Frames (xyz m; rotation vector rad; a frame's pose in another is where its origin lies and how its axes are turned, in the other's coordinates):
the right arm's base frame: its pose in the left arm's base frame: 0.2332 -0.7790 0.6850 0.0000 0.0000 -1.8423
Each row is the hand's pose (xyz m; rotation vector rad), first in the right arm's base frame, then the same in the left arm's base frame.
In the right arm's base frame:
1: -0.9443 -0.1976 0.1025 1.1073 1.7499 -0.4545
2: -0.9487 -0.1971 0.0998 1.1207 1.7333 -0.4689
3: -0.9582 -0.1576 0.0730 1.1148 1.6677 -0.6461
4: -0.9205 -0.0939 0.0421 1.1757 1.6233 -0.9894
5: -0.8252 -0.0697 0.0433 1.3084 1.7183 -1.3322
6: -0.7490 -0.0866 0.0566 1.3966 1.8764 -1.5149
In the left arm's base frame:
1: 0.2961 0.1837 0.7875 2.4435 0.2094 -1.4459
2: 0.2977 0.1878 0.7848 2.4444 0.1854 -1.4631
3: 0.3383 0.1864 0.7580 2.4604 0.1488 -1.6529
4: 0.3896 0.1330 0.7271 -2.4514 -0.0560 1.7926
5: 0.3874 0.0347 0.7283 -2.2483 0.0026 1.4943
6: 0.3506 -0.0342 0.7416 -2.1721 -0.0213 1.2204

